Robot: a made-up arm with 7 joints. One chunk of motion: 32 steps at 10 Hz.
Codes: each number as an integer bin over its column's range. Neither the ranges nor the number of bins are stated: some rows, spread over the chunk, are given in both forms.
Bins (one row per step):
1: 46 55 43 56 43 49 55
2: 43 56 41 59 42 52 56
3: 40 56 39 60 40 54 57
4: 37 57 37 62 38 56 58
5: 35 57 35 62 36 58 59
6: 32 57 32 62 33 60 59
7: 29 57 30 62 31 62 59
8: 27 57 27 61 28 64 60
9: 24 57 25 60 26 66 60
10: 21 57 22 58 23 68 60
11: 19 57 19 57 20 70 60
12: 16 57 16 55 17 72 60
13: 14 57 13 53 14 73 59
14: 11 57 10 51 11 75 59
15: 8 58 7 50 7 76 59
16: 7 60 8 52 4 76 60
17: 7 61 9 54 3 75 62
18: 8 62 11 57 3 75 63
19: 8 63 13 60 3 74 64
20: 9 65 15 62 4 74 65
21: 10 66 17 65 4 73 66
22: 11 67 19 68 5 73 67
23: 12 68 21 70 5 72 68
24: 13 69 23 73 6 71 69
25: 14 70 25 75 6 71 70
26: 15 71 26 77 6 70 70
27: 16 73 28 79 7 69 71
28: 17 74 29 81 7 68 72
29: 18 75 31 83 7 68 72
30: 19 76 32 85 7 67 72
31: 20 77 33 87 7 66 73
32: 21 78 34 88 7 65 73
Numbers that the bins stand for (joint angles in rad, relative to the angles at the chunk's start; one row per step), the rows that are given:
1: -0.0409 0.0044 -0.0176 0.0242 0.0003 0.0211 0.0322
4: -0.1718 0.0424 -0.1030 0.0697 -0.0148 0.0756 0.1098
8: -0.3173 0.0424 -0.2455 0.0621 -0.0452 0.1378 0.1615
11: -0.4336 0.0424 -0.3594 0.0318 -0.0694 0.1844 0.1615
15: -0.5936 0.0614 -0.5303 -0.0212 -0.1088 0.2311 0.1357
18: -0.5936 0.1374 -0.4733 0.0318 -0.1209 0.2233 0.2391
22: -0.5500 0.2323 -0.3594 0.1152 -0.1148 0.2078 0.3425
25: -0.5064 0.2893 -0.2739 0.1682 -0.1118 0.1922 0.4201
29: -0.4482 0.3842 -0.1885 0.2288 -0.1088 0.1689 0.4718
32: -0.4045 0.4412 -0.1458 0.2667 -0.1088 0.1456 0.4977
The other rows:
2: -0.0845 0.0234 -0.0461 0.0470 -0.0027 0.0444 0.0581
3: -0.1282 0.0234 -0.0745 0.0545 -0.0088 0.0600 0.0839
5: -0.2009 0.0424 -0.1315 0.0697 -0.0209 0.0911 0.1357
6: -0.2445 0.0424 -0.1742 0.0697 -0.0300 0.1067 0.1357
7: -0.2882 0.0424 -0.2027 0.0697 -0.0361 0.1222 0.1357
9: -0.3609 0.0424 -0.2739 0.0545 -0.0512 0.1533 0.1615
10: -0.4045 0.0424 -0.3167 0.0394 -0.0603 0.1689 0.1615
12: -0.4773 0.0424 -0.4021 0.0167 -0.0785 0.2000 0.1615
13: -0.5064 0.0424 -0.4448 0.0015 -0.0876 0.2078 0.1357
14: -0.5500 0.0424 -0.4876 -0.0136 -0.0967 0.2233 0.1357
16: -0.6082 0.0994 -0.5161 -0.0061 -0.1179 0.2311 0.1615
17: -0.6082 0.1184 -0.5018 0.0091 -0.1209 0.2233 0.2132
19: -0.5936 0.1564 -0.4448 0.0545 -0.1209 0.2156 0.2649
20: -0.5791 0.1943 -0.4164 0.0697 -0.1179 0.2156 0.2908
21: -0.5645 0.2133 -0.3879 0.0924 -0.1179 0.2078 0.3167
23: -0.5355 0.2513 -0.3309 0.1303 -0.1148 0.2000 0.3684
24: -0.5209 0.2703 -0.3024 0.1530 -0.1118 0.1922 0.3942
26: -0.4918 0.3083 -0.2597 0.1833 -0.1118 0.1844 0.4201
27: -0.4773 0.3463 -0.2312 0.1985 -0.1088 0.1767 0.4460
28: -0.4627 0.3653 -0.2170 0.2136 -0.1088 0.1689 0.4718
30: -0.4336 0.4032 -0.1742 0.2439 -0.1088 0.1611 0.4718
31: -0.4191 0.4222 -0.1600 0.2591 -0.1088 0.1533 0.4977

